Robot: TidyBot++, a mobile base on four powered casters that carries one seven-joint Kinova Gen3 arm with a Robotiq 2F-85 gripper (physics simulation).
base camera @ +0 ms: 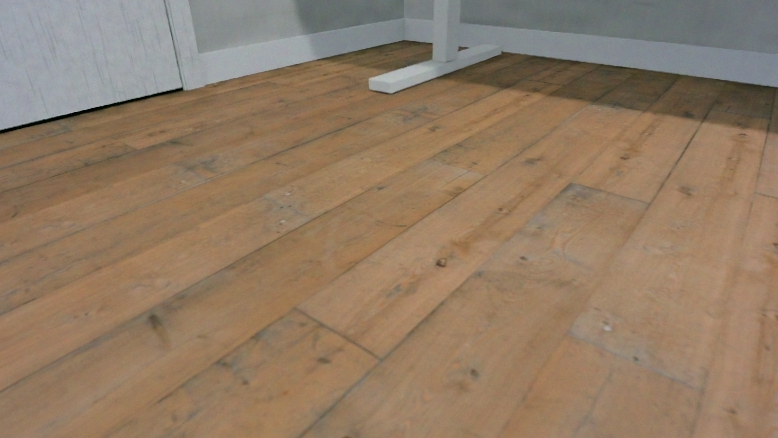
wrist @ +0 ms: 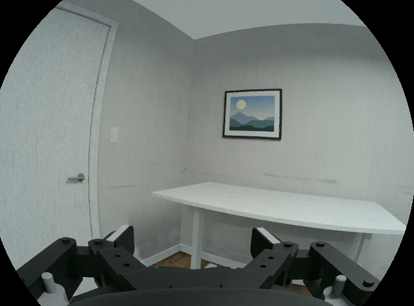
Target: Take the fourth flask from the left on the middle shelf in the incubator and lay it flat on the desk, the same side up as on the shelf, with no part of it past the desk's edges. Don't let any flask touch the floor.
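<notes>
The white desk stands against the back wall in the wrist view, beyond the gripper. One of its legs, with a foot, shows at the top of the base camera view. My gripper is open, its two fingers wide apart with no object between them. It is apart from the desk, on the near side of it. No flask and no incubator show in either view.
A white door is at the left. A framed picture hangs on the wall above the desk. The wooden floor stretches between the base and the desk's foot. White baseboards run along the walls.
</notes>
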